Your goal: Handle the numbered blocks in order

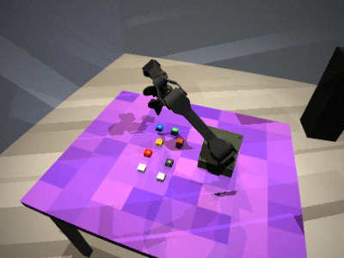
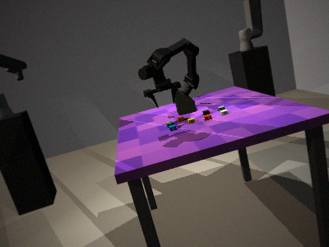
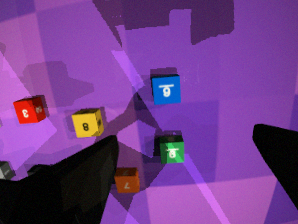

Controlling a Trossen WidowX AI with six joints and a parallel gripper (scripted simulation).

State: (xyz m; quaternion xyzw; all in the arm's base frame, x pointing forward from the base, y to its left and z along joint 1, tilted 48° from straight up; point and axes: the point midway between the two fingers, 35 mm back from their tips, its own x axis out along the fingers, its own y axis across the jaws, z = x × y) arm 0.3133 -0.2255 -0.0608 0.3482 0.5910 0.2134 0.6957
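My gripper tip is 7 cm past the grey block, 32 cm to the right of it and 12 cm above it. From my gripper tip the other things lie so: blue block (1 cm ahead, 12 cm below); then green block (8 cm behind, 1 cm to the left, 12 cm below); then yellow block (2 cm behind, 11 cm to the left, 12 cm below).
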